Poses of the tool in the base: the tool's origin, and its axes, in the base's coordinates. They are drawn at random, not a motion.
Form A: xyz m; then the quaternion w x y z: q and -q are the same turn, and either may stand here.
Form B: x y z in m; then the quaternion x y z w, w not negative. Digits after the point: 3 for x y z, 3 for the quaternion.
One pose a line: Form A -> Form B
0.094 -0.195 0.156 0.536 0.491 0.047 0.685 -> 0.094 -0.195 0.156 0.491 0.047 0.685 0.536
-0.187 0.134 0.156 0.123 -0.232 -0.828 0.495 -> -0.187 0.134 0.156 -0.232 -0.828 0.495 0.123
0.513 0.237 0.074 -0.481 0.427 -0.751 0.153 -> 0.513 0.237 0.074 -0.427 0.751 -0.153 0.481
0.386 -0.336 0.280 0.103 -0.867 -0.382 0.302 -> 0.386 -0.336 0.280 -0.867 -0.382 0.302 0.103
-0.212 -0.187 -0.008 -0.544 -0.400 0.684 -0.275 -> -0.212 -0.187 -0.008 0.400 -0.684 0.275 0.544
